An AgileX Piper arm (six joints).
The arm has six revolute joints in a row. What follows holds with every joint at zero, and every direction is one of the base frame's. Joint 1 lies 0.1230 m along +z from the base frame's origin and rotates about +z. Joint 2 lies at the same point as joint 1 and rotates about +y. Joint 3 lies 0.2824 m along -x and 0.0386 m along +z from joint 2 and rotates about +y. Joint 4 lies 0.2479 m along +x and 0.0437 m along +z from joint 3 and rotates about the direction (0.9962, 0, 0.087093). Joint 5 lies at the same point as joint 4 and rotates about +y. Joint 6 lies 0.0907 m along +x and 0.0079 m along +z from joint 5 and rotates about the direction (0.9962, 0, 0.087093). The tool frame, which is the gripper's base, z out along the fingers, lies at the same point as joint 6; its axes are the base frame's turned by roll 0.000, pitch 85.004 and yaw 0.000 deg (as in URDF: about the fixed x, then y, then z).
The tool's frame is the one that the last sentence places.
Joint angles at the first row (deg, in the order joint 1, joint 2, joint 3, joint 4, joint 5, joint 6):
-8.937, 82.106, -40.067, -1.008, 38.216, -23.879
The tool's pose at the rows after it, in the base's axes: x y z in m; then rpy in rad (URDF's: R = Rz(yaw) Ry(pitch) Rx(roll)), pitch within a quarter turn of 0, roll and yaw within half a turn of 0:
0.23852, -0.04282, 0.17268, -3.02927, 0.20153, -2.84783
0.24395, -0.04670, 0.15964, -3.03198, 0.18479, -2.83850
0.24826, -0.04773, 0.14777, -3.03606, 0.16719, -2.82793
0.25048, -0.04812, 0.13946, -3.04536, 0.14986, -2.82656
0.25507, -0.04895, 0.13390, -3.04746, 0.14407, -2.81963
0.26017, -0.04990, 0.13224, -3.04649, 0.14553, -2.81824
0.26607, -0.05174, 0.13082, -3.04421, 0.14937, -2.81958
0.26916, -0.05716, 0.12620, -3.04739, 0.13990, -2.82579
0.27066, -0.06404, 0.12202, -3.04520, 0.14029, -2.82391
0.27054, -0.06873, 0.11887, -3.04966, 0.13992, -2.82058
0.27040, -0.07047, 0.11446, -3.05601, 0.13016, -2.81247
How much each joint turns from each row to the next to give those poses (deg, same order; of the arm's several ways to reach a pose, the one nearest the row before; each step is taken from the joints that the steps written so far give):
-1.016, 3.467, 0.001, -0.001, -1.908, -1.510
-0.654, 3.235, -0.001, -0.113, -2.325, -1.139
0.000, 2.852, 0.001, -0.315, -1.860, -0.402
-0.001, 1.981, -0.067, 0.000, -0.793, -0.152
0.001, 1.782, -0.650, 0.000, -0.790, -0.408
-0.001, 1.116, -0.999, 0.000, -0.218, -0.070
-0.154, 1.189, -1.198, -0.001, -0.246, -0.054
-0.991, 1.532, -0.779, 0.001, -0.200, -0.668
-1.374, 1.136, -0.322, 0.273, -0.917, -1.688
-1.080, 0.708, -0.047, 0.861, -0.520, -2.007
-0.400, 0.918, 0.000, 0.303, -0.254, -1.168

